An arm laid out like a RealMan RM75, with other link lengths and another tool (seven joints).
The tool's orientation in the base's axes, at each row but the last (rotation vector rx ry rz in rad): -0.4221, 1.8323, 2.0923; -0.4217, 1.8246, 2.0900; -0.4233, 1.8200, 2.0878; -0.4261, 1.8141, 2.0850
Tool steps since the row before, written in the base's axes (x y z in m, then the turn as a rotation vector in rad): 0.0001, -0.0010, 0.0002, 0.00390, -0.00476, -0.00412; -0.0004, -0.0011, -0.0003, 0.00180, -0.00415, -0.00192; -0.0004, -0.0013, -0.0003, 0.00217, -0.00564, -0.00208; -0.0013, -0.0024, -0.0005, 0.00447, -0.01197, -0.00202
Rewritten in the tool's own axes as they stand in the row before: -0.0002, 0.0003, -0.0010, -0.00200, -0.00479, -0.00528; 0.0004, 0.0000, -0.0011, -0.00102, -0.00199, -0.00438; 0.0004, 0.0001, -0.0013, -0.00137, -0.00211, -0.00588; 0.0012, 0.0004, -0.0024, -0.00384, -0.00229, -0.01214
